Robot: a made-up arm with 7 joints. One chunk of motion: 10 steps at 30 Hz.
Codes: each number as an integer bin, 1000 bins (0 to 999) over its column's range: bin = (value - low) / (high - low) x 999, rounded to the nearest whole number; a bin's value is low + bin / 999 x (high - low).
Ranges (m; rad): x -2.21..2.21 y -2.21..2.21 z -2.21..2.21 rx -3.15..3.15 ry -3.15..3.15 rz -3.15..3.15
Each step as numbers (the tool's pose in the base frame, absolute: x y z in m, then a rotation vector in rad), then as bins.
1 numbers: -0.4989 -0.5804 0.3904 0.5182 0.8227 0.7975
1 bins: 387 368 588 582 630 626
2 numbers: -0.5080 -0.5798 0.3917 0.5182 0.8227 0.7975
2 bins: 385 368 588 582 630 626
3 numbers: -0.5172 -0.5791 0.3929 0.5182 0.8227 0.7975
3 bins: 383 369 588 582 630 626
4 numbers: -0.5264 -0.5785 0.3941 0.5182 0.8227 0.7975
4 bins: 381 369 589 582 630 626
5 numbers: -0.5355 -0.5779 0.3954 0.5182 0.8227 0.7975
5 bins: 378 369 589 582 630 626
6 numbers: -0.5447 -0.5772 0.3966 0.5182 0.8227 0.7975
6 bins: 376 369 589 582 630 626
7 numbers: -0.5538 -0.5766 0.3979 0.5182 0.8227 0.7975
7 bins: 374 369 589 582 630 626
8 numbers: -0.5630 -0.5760 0.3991 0.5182 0.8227 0.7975
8 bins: 372 369 590 582 630 626
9 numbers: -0.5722 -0.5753 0.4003 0.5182 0.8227 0.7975
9 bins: 370 369 590 582 630 626
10 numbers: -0.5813 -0.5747 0.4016 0.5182 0.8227 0.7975
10 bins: 368 370 590 582 630 626
